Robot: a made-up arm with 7 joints.
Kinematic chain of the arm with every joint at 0, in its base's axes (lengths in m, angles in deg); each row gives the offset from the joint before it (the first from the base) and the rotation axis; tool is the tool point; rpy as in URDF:
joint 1: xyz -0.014 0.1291 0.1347 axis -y
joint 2: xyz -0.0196 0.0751 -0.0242 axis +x
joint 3: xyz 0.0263 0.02 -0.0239 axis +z
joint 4: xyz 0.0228 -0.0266 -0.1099 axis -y
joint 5: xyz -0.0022 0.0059 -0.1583 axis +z
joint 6: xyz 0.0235 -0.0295 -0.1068 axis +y
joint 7: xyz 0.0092 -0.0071 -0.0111 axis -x
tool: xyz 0.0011 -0.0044 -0.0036 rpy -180 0 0
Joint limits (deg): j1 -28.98..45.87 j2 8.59..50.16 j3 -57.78..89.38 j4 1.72..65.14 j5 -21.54..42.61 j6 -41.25..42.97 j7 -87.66..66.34
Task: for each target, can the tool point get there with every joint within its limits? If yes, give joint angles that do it. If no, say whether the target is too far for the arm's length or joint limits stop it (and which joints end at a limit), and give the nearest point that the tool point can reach.
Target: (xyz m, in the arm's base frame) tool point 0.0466 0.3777 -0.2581
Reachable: yes | joints -0.52 38.68 -35.32 12.17 -7.50 -26.87 -71.53
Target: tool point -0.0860 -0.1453 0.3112
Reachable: no: joint limits stop it (at a limit: joint 1, joint 2, joint 3, joint 4, joint 6) | nearest point 0.2617 -0.0050 0.0525 | short by 0.456 m
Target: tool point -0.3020 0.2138 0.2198
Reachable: no: joint limits stop it (at a limit: joint 1, joint 2, joint 3, joint 4, joint 5, joint 6) | nearest point -0.0538 0.5535 0.2201 | short by 0.421 m
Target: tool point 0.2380 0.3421 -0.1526
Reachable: yes | joints -6.11 15.07 21.28 54.72 17.73 10.01 17.52
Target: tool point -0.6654 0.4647 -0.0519
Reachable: no: too far | nearest point -0.2296 0.4117 -0.1875 | short by 0.459 m
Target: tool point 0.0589 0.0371 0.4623
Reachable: no: joint limits stop it (at a limit: joint 1, joint 2, joint 4, joint 5, joint 6) | nearest point 0.3368 0.1138 0.1570 | short by 0.420 m
